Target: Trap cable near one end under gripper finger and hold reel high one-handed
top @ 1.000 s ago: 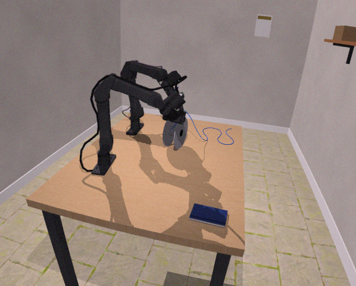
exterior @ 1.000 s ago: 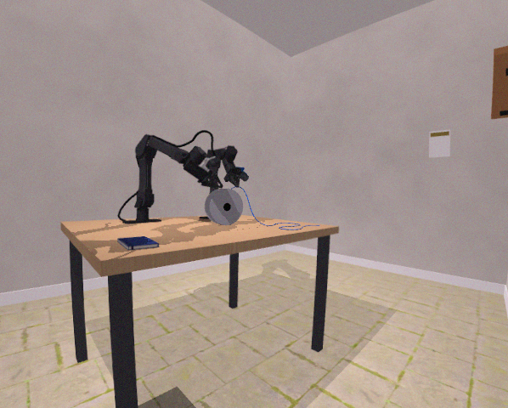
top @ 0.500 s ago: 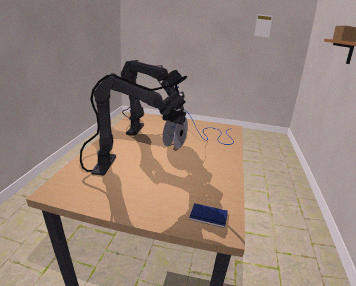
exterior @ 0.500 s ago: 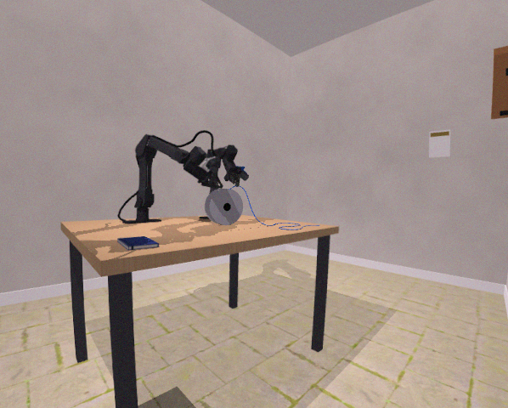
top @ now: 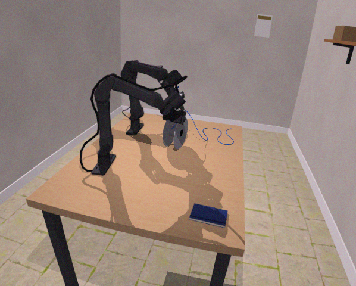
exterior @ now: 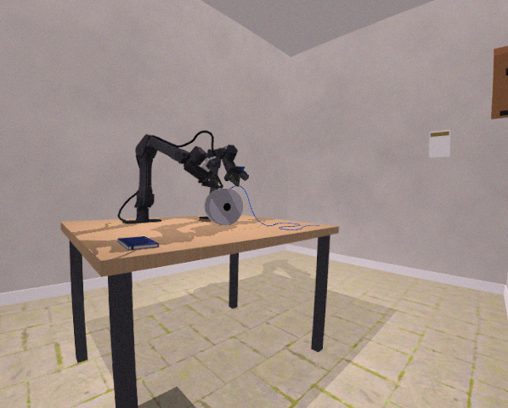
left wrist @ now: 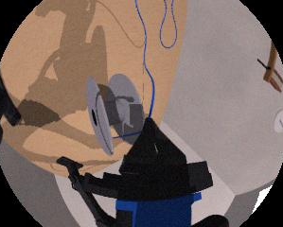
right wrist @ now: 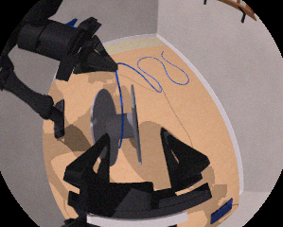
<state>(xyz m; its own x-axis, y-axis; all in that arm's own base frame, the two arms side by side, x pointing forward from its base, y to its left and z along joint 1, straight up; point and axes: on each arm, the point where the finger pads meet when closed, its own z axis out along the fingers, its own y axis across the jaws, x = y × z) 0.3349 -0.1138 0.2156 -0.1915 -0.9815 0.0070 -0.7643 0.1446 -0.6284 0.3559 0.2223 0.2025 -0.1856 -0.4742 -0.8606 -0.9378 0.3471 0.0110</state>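
Now: the grey reel 110 mm below my right hand, 60 mm to the left of it and 20 mm behind it. From my right hand the other things lie so: blue book 510 mm to the right, 230 mm ahead, 200 mm below.
Right now the grey reel is 20 mm behind my left hand, 70 mm to the right of it and 120 mm below it. Also, from my left hand: blue book (220 mm ahead, 640 mm to the right, 210 mm below).
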